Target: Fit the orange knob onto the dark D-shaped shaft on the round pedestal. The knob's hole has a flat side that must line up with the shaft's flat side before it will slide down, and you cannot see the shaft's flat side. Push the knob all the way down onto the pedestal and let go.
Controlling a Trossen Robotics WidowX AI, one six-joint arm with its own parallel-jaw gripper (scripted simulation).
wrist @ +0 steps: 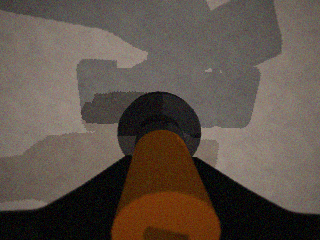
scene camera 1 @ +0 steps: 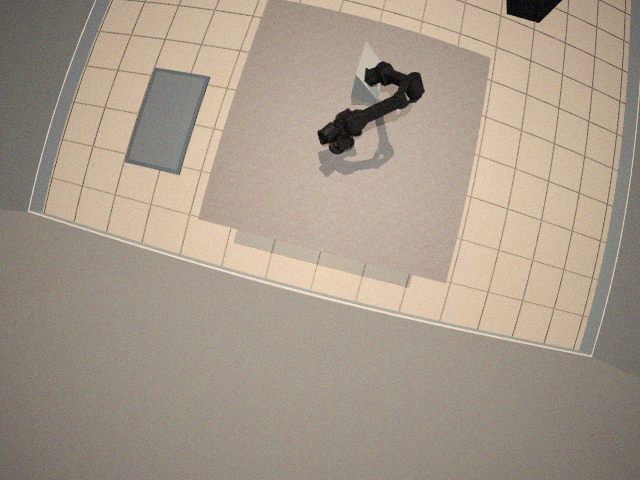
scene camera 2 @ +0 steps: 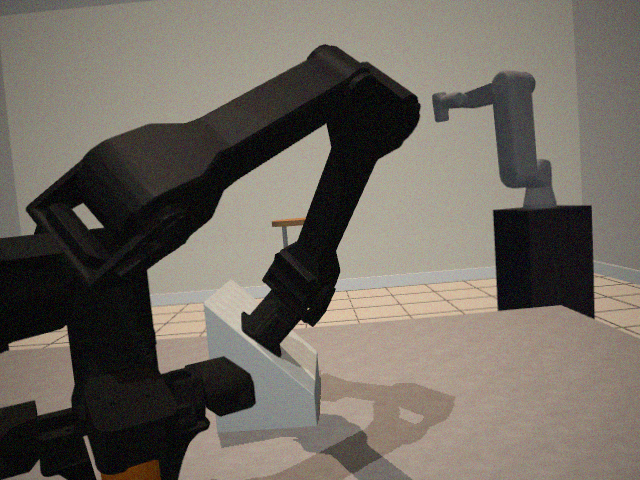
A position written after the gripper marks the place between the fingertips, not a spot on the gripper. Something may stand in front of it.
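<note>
There's a round dark pedestal (wrist: 158, 110) to be seen, and the gripper (wrist: 161, 162) is in the picture as well.
</note>
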